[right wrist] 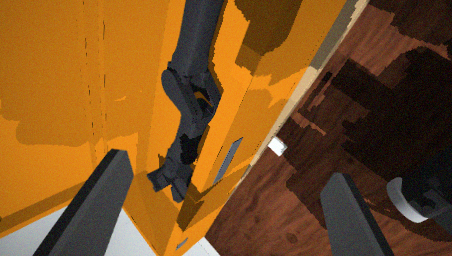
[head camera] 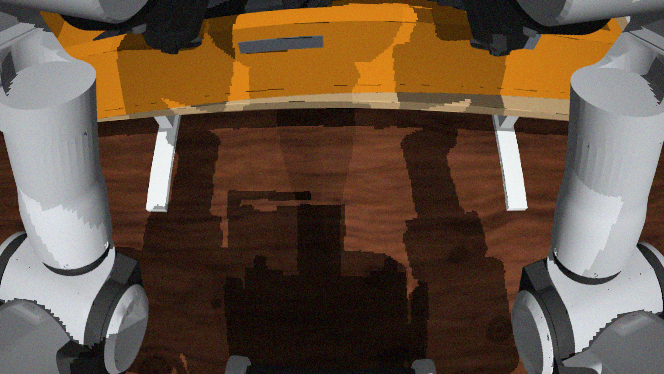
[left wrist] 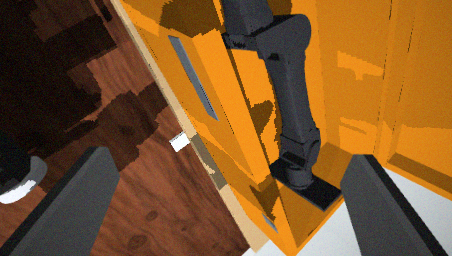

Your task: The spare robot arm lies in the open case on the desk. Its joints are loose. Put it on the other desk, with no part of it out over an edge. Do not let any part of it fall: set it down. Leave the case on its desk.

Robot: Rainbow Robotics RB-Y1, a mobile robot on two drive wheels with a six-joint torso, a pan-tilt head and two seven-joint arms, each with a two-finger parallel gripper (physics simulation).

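Places are measured from the robot's base along level axes (x ahead, y up, z right), in metres.
Where they show: left gripper, fingertip midpoint: (left wrist: 228, 166); right gripper, fingertip midpoint: (right wrist: 230, 174).
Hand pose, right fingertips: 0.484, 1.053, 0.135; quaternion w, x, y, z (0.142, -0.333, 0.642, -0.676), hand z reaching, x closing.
After its pixels a point has its place, as x, y, z.
The dark spare arm (left wrist: 292, 95) (right wrist: 200, 45) lies in the open orange case (head camera: 295, 70) {0.553, 0.795, -0.061} (left wrist: 210, 60) {0.558, 0.911, -0.112} (right wrist: 270, 90) {0.562, 0.838, 0.074}. Its flat base plate (left wrist: 320, 192) {0.721, 0.910, 0.318} shows in the left wrist view, and its small end gripper (right wrist: 172, 175) shows in the right wrist view. The case rests on its desk (head camera: 370, 103) {0.543, 0.714, 0.058} (left wrist: 235, 205) {0.571, 0.721, 0.413} (right wrist: 300, 92) {0.548, 0.721, 0.052}. My left gripper (left wrist: 228, 166) {0.481, 1.051, -0.131} is open and empty, apart from the spare arm. My right gripper (right wrist: 230, 174) {0.484, 1.053, 0.135} is open and empty, also apart from it. In the head view their fingertips cannot be made out. The other desk does not show.
White desk feet (head camera: 161, 175) (left wrist: 179, 142) (right wrist: 277, 146) stand on the brown wood floor (head camera: 320, 165) {0.735, 0.001, -0.047}. The case's near wall and raised lid stand on either side of the spare arm. My forearms fill both sides of the head view.
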